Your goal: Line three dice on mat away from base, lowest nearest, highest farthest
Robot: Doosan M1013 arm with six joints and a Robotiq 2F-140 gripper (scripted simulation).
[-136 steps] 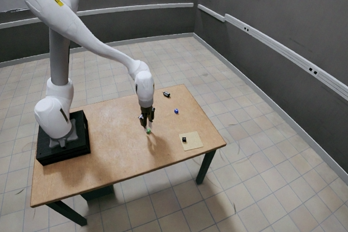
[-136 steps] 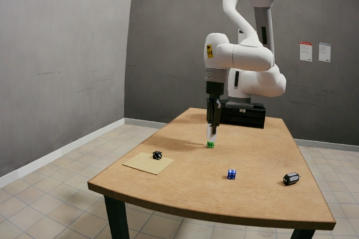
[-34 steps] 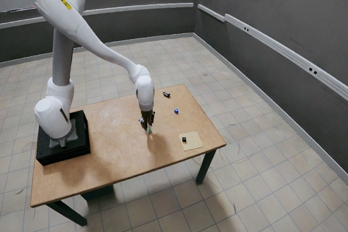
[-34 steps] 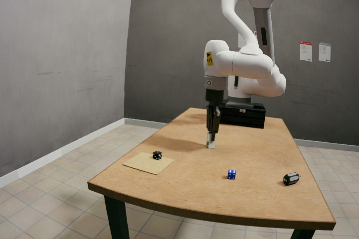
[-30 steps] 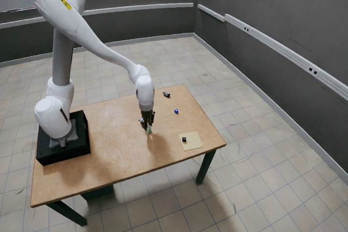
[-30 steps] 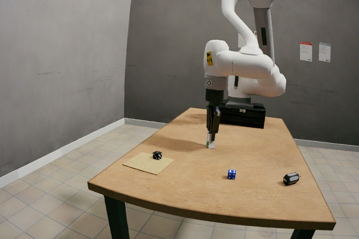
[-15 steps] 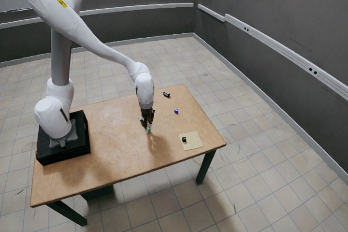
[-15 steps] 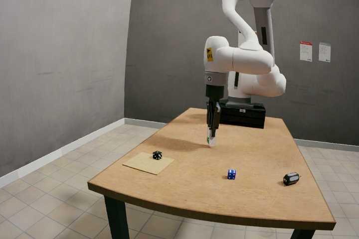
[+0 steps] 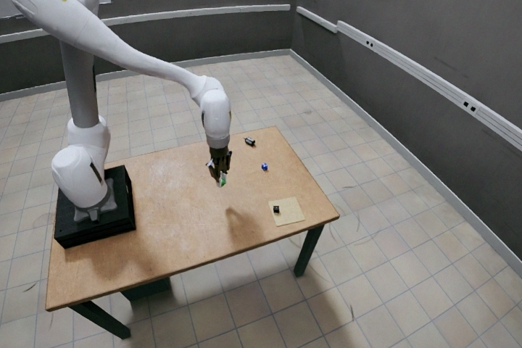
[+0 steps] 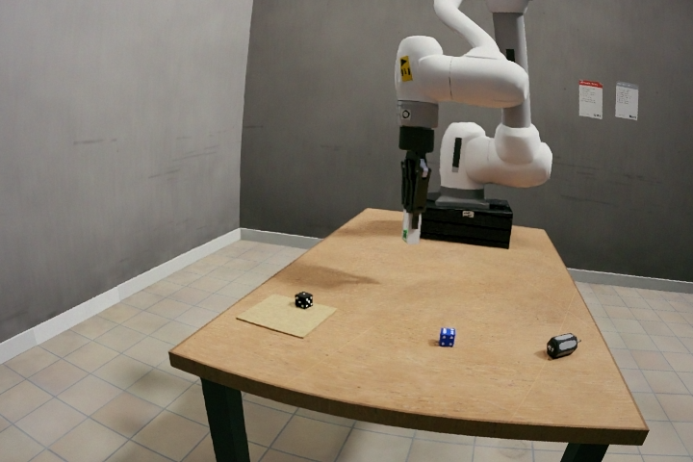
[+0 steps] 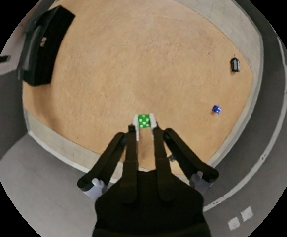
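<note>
My hand is 240 mm short of the tan mat, 190 mm to the left of it and 130 mm above it. Round my hand: green die 20 mm below; blue die 280 mm ahead, 100 mm to the left, 120 mm below; black die 200 mm ahead, 170 mm to the right, 120 mm below.
</note>
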